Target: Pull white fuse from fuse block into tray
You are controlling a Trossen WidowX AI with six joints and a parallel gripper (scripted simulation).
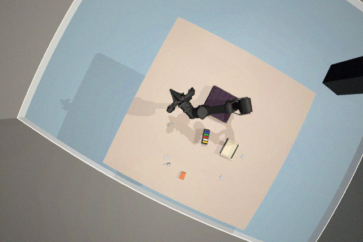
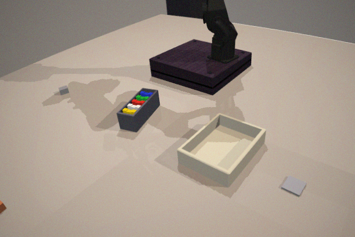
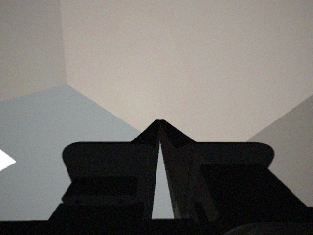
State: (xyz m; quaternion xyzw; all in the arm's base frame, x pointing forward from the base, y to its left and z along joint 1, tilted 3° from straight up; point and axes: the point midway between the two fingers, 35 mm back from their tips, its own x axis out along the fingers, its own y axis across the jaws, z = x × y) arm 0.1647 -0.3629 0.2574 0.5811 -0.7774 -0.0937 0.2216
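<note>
My gripper tip is 380 mm to the right of the white fuse, 300 mm above it and 160 mm short of it. From my gripper tip the other things lie so: cream tray (580 mm to the left, 320 mm below, 120 mm ahead).
</note>
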